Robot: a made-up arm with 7 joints.
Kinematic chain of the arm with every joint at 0, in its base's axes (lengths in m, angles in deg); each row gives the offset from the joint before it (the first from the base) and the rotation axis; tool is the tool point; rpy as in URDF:
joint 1: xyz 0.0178 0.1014 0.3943 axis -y
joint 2: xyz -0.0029 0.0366 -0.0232 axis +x
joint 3: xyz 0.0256 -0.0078 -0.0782 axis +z
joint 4: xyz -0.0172 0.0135 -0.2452 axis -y
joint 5: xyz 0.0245 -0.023 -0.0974 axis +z
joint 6: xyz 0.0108 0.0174 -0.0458 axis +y
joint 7: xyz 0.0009 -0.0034 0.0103 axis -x
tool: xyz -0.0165 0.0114 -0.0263 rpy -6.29 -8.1 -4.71
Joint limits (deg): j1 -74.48..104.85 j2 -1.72..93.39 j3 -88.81..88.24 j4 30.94..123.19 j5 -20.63..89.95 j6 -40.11..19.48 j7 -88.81..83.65
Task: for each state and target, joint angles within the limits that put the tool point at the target. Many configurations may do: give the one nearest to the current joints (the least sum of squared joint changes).
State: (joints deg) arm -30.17 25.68 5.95 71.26 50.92 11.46 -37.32
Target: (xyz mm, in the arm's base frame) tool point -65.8 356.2 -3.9
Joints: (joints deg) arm -27.02 29.32 5.86 47.69 53.88 7.40 -32.92
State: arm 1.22 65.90 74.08 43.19 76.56 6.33 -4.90
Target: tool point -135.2 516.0 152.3
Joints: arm -39.93 48.33 82.50 33.87 72.83 5.02 -7.50
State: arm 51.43 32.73 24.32 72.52 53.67 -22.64 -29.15
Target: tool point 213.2 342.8 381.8
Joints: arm 50.53 41.16 30.60 122.61 44.85 -26.86 -22.28
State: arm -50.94 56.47 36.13 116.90 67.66 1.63 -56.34
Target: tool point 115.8 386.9 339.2
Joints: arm -55.54 90.18 38.90 123.19 48.89 -5.78 -38.56
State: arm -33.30 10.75 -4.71 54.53 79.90 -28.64 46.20
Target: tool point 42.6 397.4 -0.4
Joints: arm -15.38 37.53 1.42 40.28 80.10 -30.66 42.45
